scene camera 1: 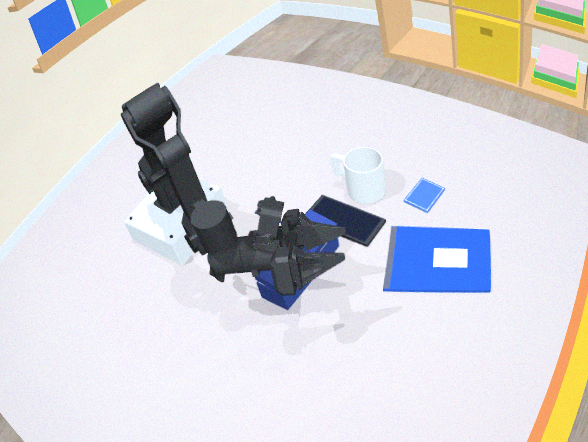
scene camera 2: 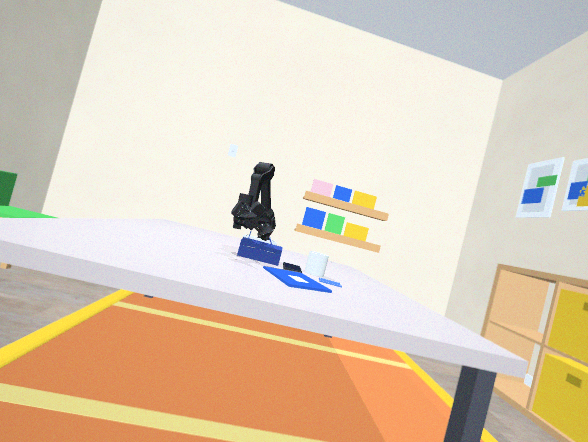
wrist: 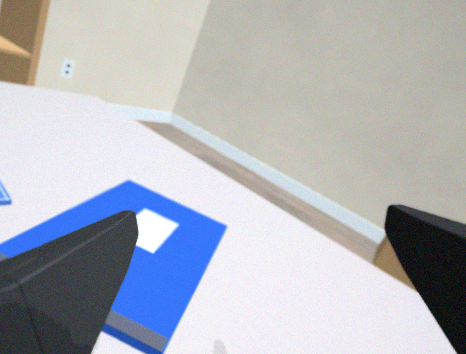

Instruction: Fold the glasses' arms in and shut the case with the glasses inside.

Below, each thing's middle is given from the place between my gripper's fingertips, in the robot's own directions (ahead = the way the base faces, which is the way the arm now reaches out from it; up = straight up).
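There is the blue book with white label (scene camera 1: 420,259), 10 cm ahead of my hand, 15 cm to the left of it and 14 cm below it. The small light-blue card (scene camera 1: 424,195) is 28 cm to the left of my hand, 14 cm below it and 2 cm behind it; going by their middles, this card is the farthest from my hand of the things named here. I see the dark tablet (scene camera 1: 361,227) 14 cm below my hand as well, 12 cm behind it and 14 cm to the left of it. The blue glasses case (scene camera 1: 265,284) is 11 cm below my hand and 11 cm behind it. Going by their middles, the case is the nearest to my hand of the things named here.
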